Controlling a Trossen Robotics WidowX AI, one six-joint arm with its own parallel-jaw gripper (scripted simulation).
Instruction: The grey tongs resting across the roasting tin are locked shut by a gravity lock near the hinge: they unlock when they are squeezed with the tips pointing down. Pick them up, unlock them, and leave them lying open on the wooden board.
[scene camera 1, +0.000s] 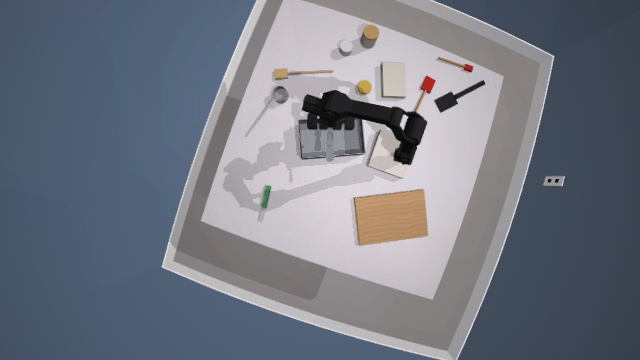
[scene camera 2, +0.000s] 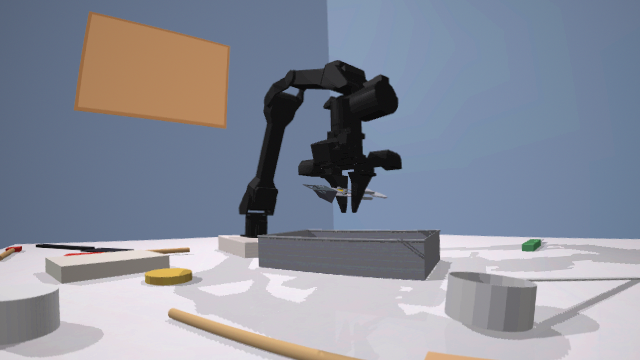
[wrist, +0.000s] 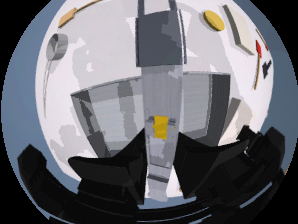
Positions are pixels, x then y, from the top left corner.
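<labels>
A white block is visible to me in scene camera 1, and it shows in the wrist view as well. I also see the block in scene camera 2 (65, 269). On the white block, (scene camera 1: 387, 89) and (wrist: 242, 37) are the same spot.
</labels>
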